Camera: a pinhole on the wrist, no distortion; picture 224 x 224 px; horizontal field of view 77.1 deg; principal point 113.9 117.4 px. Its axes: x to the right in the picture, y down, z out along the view. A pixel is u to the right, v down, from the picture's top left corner.
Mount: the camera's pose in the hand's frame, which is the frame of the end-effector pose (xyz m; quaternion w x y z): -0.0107 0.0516 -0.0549 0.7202 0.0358 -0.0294 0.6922
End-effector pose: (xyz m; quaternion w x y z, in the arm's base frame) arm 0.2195 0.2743 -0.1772 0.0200 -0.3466 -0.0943 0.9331
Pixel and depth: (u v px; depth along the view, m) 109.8 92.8 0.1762
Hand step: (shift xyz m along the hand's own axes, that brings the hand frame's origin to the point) 0.0212 0.0290 0.1197
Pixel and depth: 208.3 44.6 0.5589
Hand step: 0.2976 0.3622 0.5330
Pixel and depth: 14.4 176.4 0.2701
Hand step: -0.1297 -0.1591 0.1977
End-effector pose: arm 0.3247 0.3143 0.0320 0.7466 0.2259 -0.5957 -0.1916
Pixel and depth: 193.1 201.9 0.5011
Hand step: -0.2968 0.2981 0.4733
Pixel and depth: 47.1 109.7 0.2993
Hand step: 0.0022 -0.1182 0.2299
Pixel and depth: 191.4 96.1 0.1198
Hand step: 0.0109 0.1056 0.0703
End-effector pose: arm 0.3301 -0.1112 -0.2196 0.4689 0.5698 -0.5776 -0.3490
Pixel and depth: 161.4 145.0 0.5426
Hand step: -0.1059 0.1882 0.5034
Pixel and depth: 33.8 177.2 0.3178
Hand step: -0.1507 -0.1526 0.2464
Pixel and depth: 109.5 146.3 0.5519
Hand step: -0.1208 -0.0121 0.4943
